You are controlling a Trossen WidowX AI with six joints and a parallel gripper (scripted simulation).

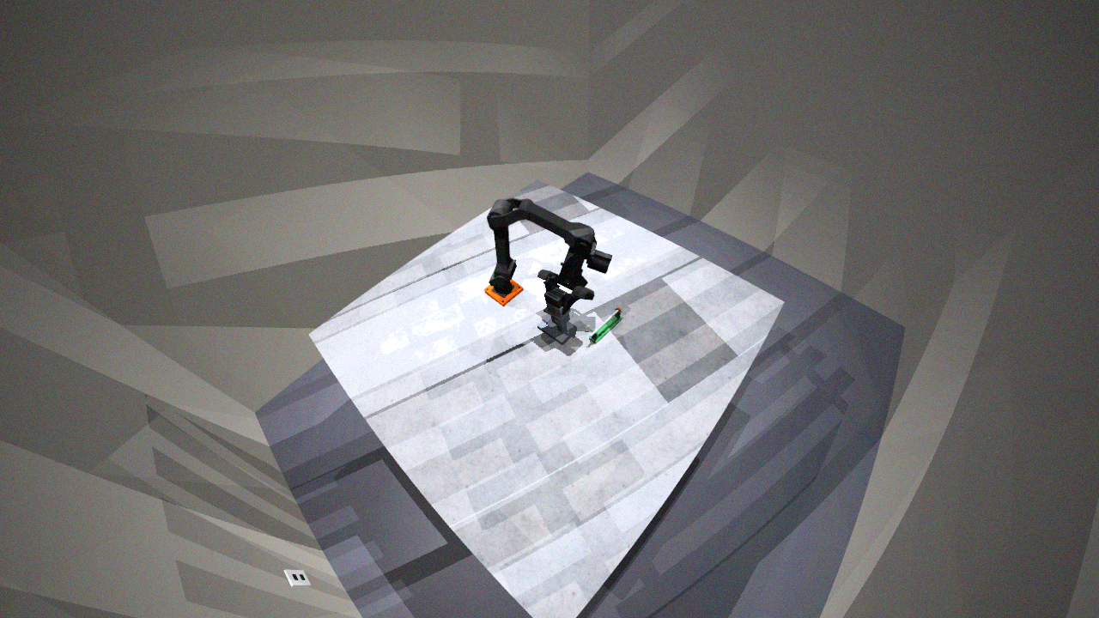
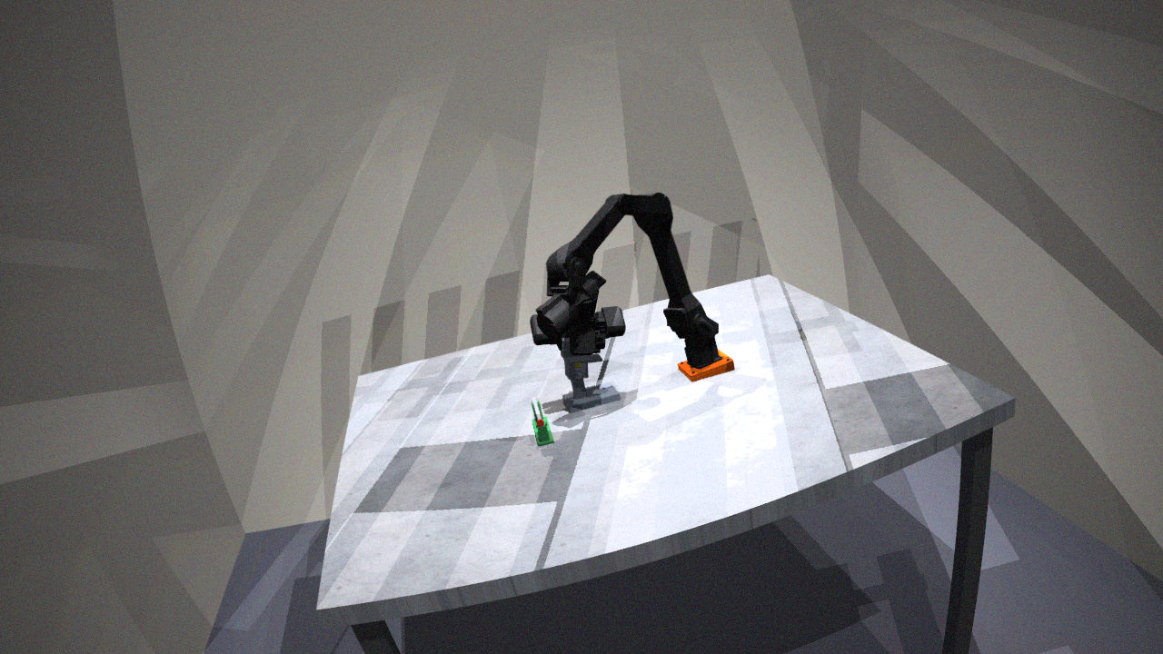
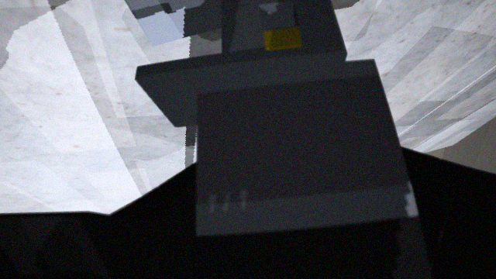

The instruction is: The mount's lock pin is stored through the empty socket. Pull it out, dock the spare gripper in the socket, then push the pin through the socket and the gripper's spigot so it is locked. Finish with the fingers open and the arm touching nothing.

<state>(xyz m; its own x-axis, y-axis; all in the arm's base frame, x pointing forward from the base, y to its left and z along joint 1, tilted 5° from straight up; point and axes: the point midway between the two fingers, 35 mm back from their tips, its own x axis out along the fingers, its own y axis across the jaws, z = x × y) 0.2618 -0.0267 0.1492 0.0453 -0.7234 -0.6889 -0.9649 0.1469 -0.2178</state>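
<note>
The green pin cradle lies 130 mm ahead of my gripper tip, 100 mm to the left of it and 100 mm below it. The rest, counted from my gripper tip: spare gripper: 10 mm to the left, 10 mm above; grey mount: 70 mm below, 10 mm to the left.
</note>
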